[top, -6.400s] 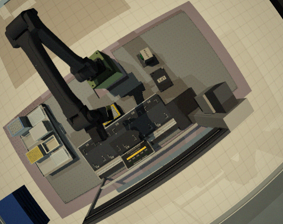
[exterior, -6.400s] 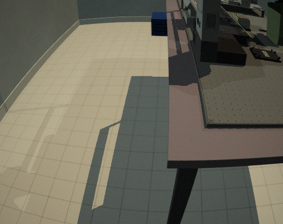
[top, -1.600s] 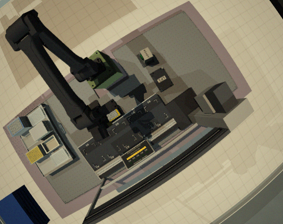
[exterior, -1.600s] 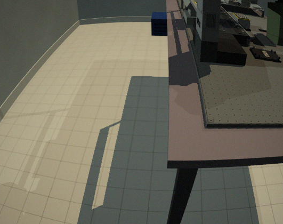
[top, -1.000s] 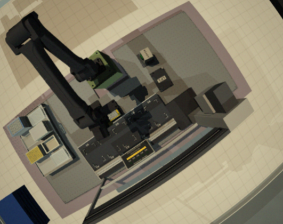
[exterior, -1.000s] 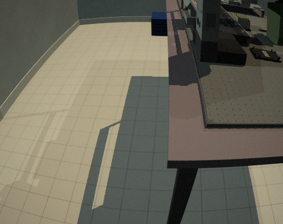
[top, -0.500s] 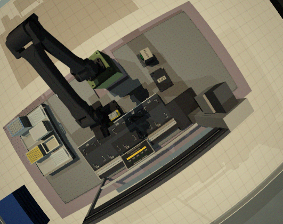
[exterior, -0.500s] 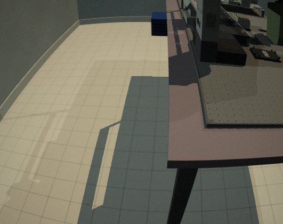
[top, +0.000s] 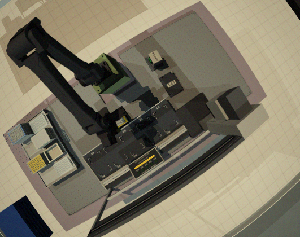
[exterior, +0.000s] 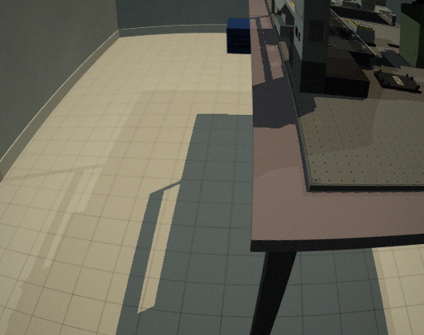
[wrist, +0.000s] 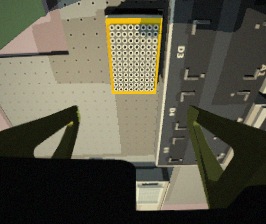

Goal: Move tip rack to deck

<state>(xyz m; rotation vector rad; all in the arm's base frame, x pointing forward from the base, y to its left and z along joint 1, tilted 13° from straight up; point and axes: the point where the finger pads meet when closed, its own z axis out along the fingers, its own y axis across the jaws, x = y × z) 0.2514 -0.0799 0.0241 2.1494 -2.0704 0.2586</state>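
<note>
Now: hand 10 mm past the yellow tip rack, 10 mm to the right of it and 160 mm above it. The rest, counted from my hand: shelf label 100 mm behind, 360 mm to the right, 220 mm below; then ready key box 210 mm behind, 380 mm to the left, 150 mm below; then RG nest 210 mm below.
</note>
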